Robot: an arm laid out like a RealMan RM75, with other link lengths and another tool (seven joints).
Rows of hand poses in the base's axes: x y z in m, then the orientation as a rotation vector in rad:
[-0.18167, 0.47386, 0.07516, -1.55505, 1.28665, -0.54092]
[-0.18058, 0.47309, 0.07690, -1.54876, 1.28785, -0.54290]
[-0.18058, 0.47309, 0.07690, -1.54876, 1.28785, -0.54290]
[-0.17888, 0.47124, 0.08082, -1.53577, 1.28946, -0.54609]
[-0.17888, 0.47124, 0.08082, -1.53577, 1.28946, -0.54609]
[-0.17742, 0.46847, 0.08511, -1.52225, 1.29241, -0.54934]
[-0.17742, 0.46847, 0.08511, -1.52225, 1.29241, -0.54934]
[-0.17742, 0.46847, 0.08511, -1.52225, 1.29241, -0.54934]
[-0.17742, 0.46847, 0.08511, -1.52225, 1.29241, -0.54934]
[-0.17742, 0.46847, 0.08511, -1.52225, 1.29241, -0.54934]
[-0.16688, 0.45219, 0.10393, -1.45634, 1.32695, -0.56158]
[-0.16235, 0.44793, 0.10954, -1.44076, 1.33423, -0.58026]
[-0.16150, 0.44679, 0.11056, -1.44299, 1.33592, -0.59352]
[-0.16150, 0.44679, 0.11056, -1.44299, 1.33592, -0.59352]
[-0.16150, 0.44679, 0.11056, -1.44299, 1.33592, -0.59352]
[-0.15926, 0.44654, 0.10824, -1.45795, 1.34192, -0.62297]
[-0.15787, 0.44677, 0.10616, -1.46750, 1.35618, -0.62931]
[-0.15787, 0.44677, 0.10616, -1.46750, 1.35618, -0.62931]
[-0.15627, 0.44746, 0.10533, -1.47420, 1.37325, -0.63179]
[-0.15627, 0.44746, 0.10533, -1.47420, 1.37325, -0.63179]
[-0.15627, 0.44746, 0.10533, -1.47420, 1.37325, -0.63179]
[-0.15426, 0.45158, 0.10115, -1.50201, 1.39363, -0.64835]
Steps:
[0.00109, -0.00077, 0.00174, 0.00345, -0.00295, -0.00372]
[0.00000, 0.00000, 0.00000, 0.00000, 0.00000, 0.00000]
[0.00170, -0.00185, 0.00392, 0.00768, -0.00625, -0.00676]
[0.00000, 0.00000, 0.00000, 0.00000, 0.00000, 0.00000]
[0.00146, -0.00277, 0.00429, 0.00791, -0.00563, -0.00783]
[0.00000, 0.00000, 0.00000, 0.00000, 0.00000, 0.00000]
[0.00000, 0.00000, 0.00000, 0.00000, 0.00000, 0.00000]
[0.00000, 0.00000, 0.00000, 0.00000, 0.00000, 0.00000]
[0.00000, 0.00000, 0.00000, 0.00000, 0.00000, 0.00000]
[0.01054, -0.01628, 0.01882, 0.03860, -0.01233, -0.04952]
[0.00453, -0.00426, 0.00561, -0.00001, -0.00975, -0.01881]
[0.00085, -0.00114, 0.00102, -0.00935, -0.00307, -0.00660]
[0.00000, 0.00000, 0.00000, 0.00000, 0.00000, 0.00000]
[0.00000, 0.00000, 0.00000, 0.00000, 0.00000, 0.00000]
[0.00224, -0.00025, -0.00232, -0.02804, -0.00048, -0.01253]
[0.00139, 0.00023, -0.00208, -0.01114, 0.01154, -0.00850]
[0.00000, 0.00000, 0.00000, 0.00000, 0.00000, 0.00000]
[0.00160, 0.00069, -0.00083, -0.00704, 0.01351, -0.00938]
[0.00000, 0.00000, 0.00000, 0.00000, 0.00000, 0.00000]
[0.00000, 0.00000, 0.00000, 0.00000, 0.00000, 0.00000]
[0.00201, 0.00412, -0.00418, -0.03022, 0.02052, -0.01065]

